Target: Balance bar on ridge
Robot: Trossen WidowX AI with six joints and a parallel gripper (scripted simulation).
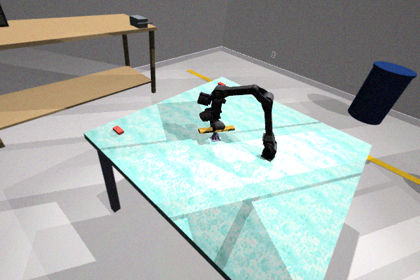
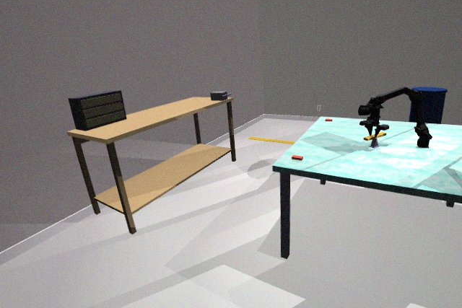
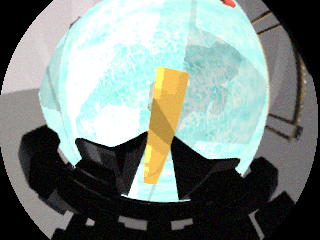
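Now: gripper tip 2 cm to the left of the yellow bar and 1 cm past it. Round my gripper tip: red block (42 cm ahead, 36 cm to the left, 7 cm below).
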